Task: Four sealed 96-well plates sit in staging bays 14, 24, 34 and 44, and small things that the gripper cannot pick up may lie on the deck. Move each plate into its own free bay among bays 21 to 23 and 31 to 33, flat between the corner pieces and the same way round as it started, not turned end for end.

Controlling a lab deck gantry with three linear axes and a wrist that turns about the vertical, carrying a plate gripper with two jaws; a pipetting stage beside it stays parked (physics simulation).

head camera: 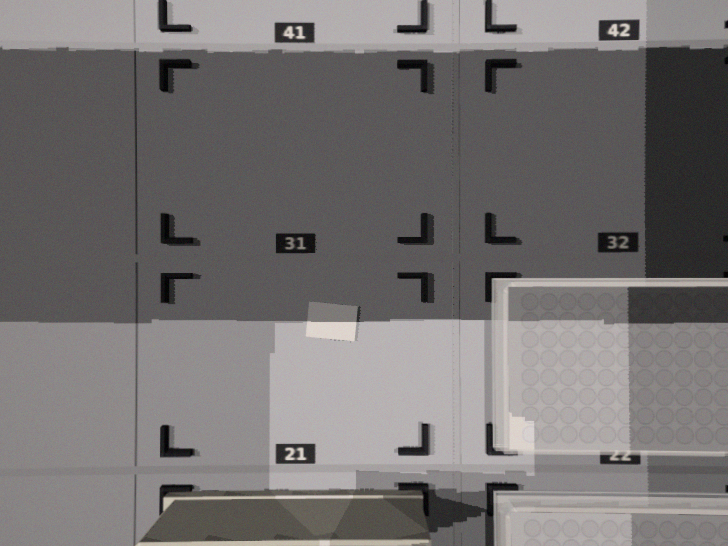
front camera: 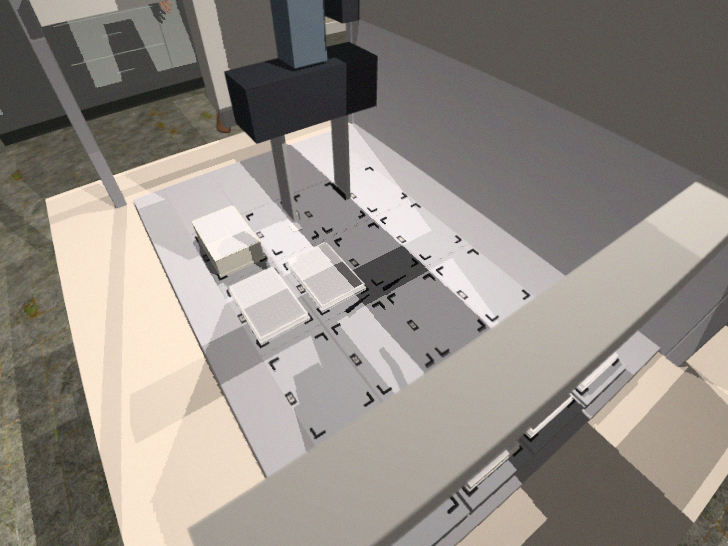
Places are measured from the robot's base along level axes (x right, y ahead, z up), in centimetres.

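Pixels of known places: gripper, between the fingertips: (front camera: 316,203); robot's base, origin of its link: (front camera: 196,237).
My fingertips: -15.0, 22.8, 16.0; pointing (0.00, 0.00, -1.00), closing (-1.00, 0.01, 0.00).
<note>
For each thing: its top centre in the pictures, then the offset to it from my fingertips, as dx, dy, dz. "pt": a spot on its surface instead.
- sealed plate, centre of its top: (head camera: 635,368) (front camera: 324,271) +0.0, +0.0, -14.5
- small white flat piece, centre of its top: (head camera: 331,321) (front camera: 295,226) -2.1, -14.6, -15.9
- Bay 31, a spot on its surface: (head camera: 294,146) pt -11.0, -16.5, -16.0
- tall cream block, centre of its top: (front camera: 224,230) +10.7, -16.4, -11.8
My gripper (front camera: 319,208) hangs above the bay 21 and 31 side, jaws apart with no plate between them; the jaws do not show in the head view. A sealed plate (front camera: 326,273) (head camera: 588,376) lies in bay 22, seemingly flat between its corner pieces; its right end is cut off in the head view. Three plates (front camera: 598,372) (front camera: 549,416) (front camera: 488,470) show as thin strips beyond the front beam, in the staging column. A small white flat piece (front camera: 295,227) (head camera: 332,321) lies in bay 21, near its upper middle. Bay 31 (head camera: 294,146) holds no plate.
A tall cream block (front camera: 226,238) (head camera: 282,520) stands below bay 21. Another plate (front camera: 268,305) (head camera: 588,531) lies beside the bay 22 plate. Two thin dark sticks (front camera: 393,282) (front camera: 357,302) lie right of bays 32 and 22. A thick beam (front camera: 446,376) crosses in front.
</note>
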